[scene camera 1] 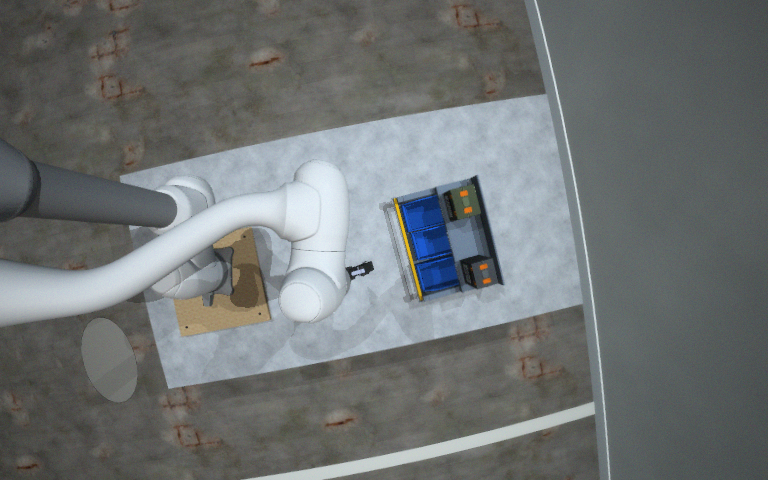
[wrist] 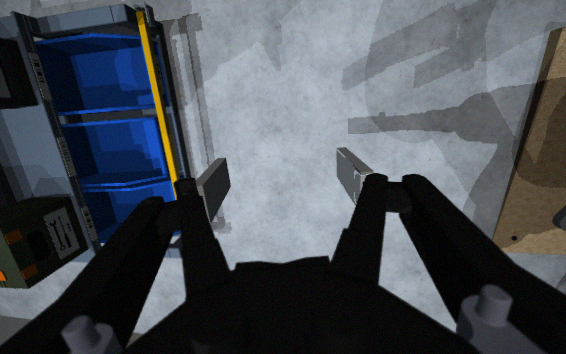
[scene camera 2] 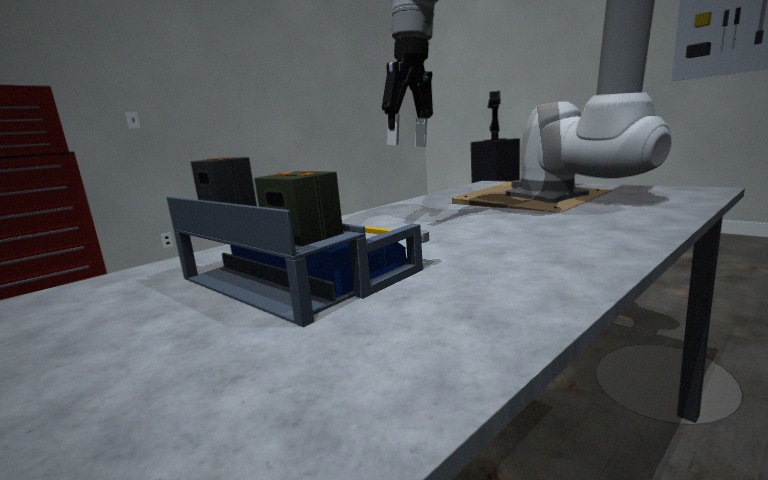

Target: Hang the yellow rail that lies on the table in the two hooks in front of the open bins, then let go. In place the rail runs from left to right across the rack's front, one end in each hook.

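Places are measured from the arm's base along level axes (x ahead, y left, z up), in metres.
Pixels of known places: gripper, fingertip midpoint: (wrist: pixel 282 167) (scene camera 2: pixel 407 145); arm's base, link origin: (scene camera 1: pixel 210 270) (scene camera 2: pixel 546 194).
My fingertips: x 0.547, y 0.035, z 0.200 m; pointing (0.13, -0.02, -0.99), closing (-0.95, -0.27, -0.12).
Note:
Ahead of a thing's pixels: the offset from my fingertips to its middle. "*": to the spot under its first point.
The yellow rail @[0.193 m ahead, 0.051 m left, 0.150 m down] (scene camera 1: pixel 407 249) (scene camera 2: pixel 378 230) (wrist: pixel 157 95) runs straight from left to right along the front of the grey rack @[* 0.454 m ahead, 0.115 m left, 0.059 m down] (scene camera 1: pixel 489 232) (scene camera 2: pixel 229 223), in front of the blue bins @[0.300 m ahead, 0.083 m left, 0.166 m down] (scene camera 1: pixel 429 242) (scene camera 2: pixel 387 254) (wrist: pixel 117 147). One rail end sits at a hook @[* 0.229 m ahead, 0.128 m right, 0.146 m down] (wrist: pixel 148 15) at the rack's corner in the wrist view. The other end is hidden behind a finger there, but in scene camera 1 it reaches the rack's other front corner. My gripper (scene camera 1: pixel 360 269) (scene camera 2: pixel 406 133) (wrist: pixel 282 167) is open and empty, high above the table and apart from the rail, on the robot's side of the rack.
A green case @[0.357 m ahead, 0.211 m left, 0.059 m down] (scene camera 1: pixel 464 202) (scene camera 2: pixel 300 206) (wrist: pixel 37 245) and a dark grey case @[0.413 m ahead, 0.013 m right, 0.047 m down] (scene camera 1: pixel 481 271) (scene camera 2: pixel 223 180) stand on the rack behind the bins. The arm's wooden base plate (scene camera 1: pixel 226 322) (scene camera 2: pixel 472 200) (wrist: pixel 525 200) lies on the table beyond the rack's front.

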